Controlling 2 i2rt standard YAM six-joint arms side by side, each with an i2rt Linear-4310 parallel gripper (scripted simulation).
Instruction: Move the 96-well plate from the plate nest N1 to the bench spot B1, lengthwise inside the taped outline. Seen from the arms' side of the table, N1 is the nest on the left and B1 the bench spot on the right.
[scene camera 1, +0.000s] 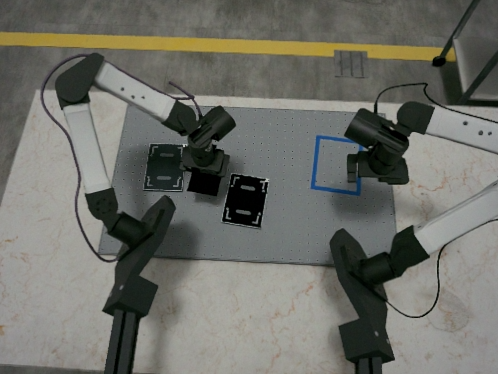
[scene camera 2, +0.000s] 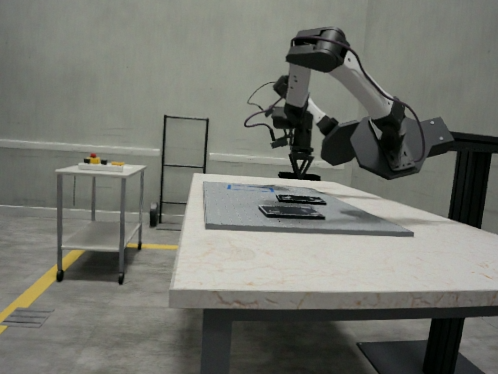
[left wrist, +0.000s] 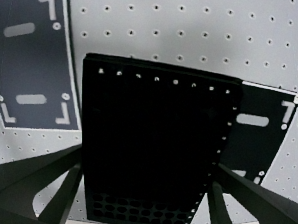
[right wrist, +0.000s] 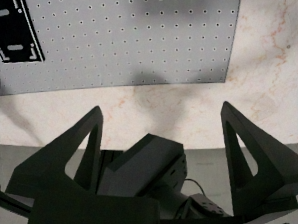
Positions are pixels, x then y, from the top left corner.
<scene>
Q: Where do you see my left gripper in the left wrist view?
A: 148, 160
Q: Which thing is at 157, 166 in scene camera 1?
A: A nest N1.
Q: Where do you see my left gripper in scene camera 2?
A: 298, 177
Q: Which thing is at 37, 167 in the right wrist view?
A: My right gripper.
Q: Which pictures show my left gripper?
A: Scene camera 1, scene camera 2 and the left wrist view only.
</scene>
